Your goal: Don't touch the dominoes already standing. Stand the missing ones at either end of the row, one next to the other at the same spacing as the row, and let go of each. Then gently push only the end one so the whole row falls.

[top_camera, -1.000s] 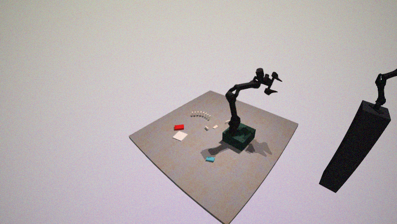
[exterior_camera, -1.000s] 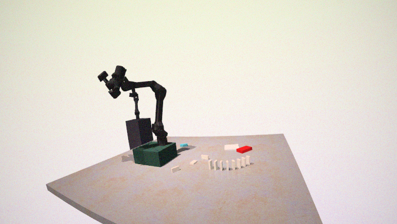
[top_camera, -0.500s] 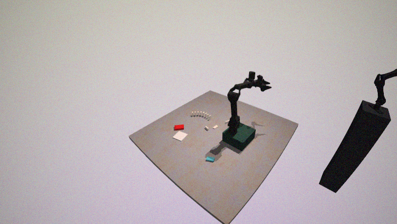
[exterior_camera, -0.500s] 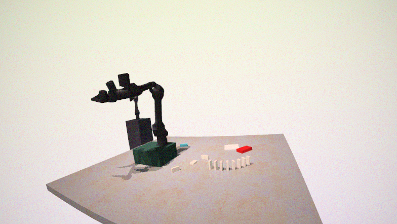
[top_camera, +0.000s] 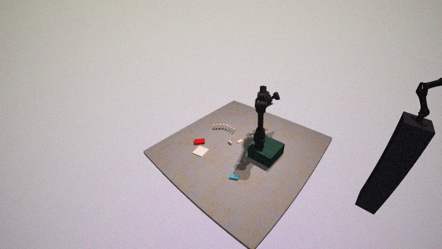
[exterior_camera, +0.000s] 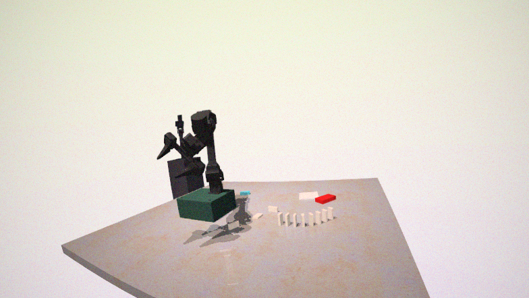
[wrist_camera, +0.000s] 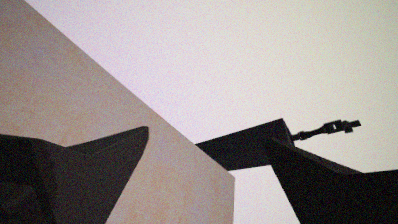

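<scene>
Now: gripper tip 700 mm to the right of the flat white tile, 300 mm above it and 280 mm short of it. From my gripper tip the other things lie so: cyan block 720 mm to the left, 290 mm below, 140 mm behind; red block 630 mm to the left, 390 mm ahead, 290 mm below.
</scene>
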